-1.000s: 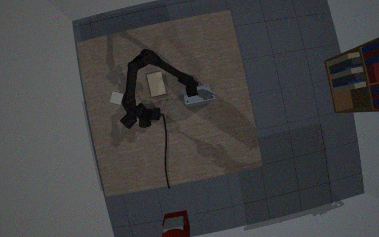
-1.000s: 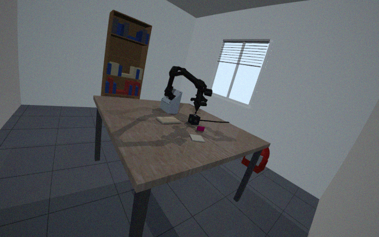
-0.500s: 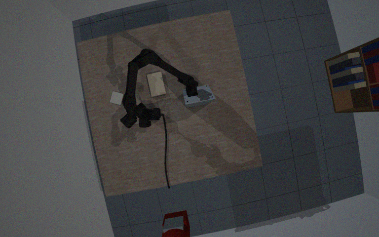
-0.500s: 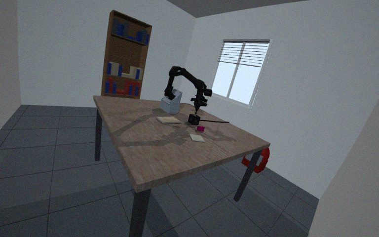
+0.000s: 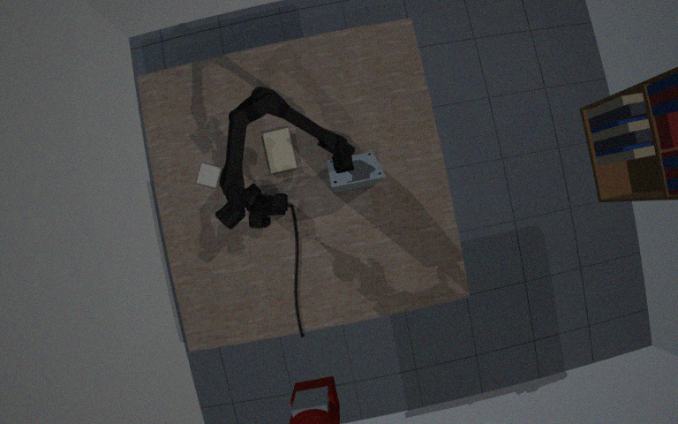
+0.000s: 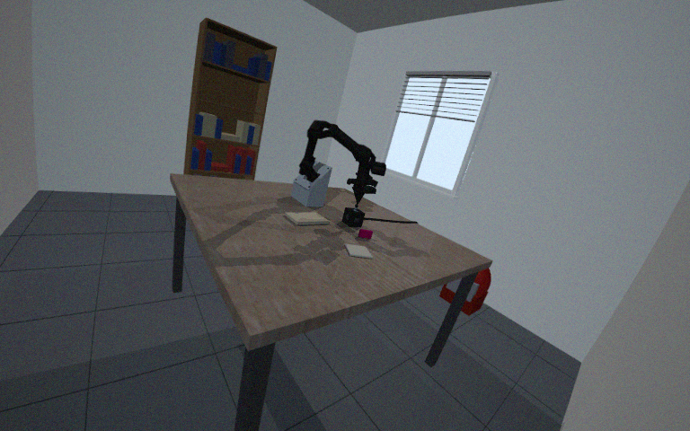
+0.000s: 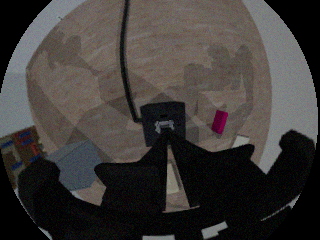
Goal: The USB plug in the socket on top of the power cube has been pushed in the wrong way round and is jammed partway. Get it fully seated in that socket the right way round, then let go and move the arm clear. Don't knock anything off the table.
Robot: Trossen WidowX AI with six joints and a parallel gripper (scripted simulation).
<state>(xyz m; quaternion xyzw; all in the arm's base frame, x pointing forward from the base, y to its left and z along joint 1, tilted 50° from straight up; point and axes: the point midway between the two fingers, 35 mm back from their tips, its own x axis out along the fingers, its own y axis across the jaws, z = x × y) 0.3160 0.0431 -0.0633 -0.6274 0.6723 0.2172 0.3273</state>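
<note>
My gripper tip is now 20 mm above the pale USB plug. The rest, counted from my gripper tip: magenta block 150 mm ahead, 50 mm to the right, 100 mm below; pale book 70 mm behind, 240 mm to the right, 110 mm below.
</note>
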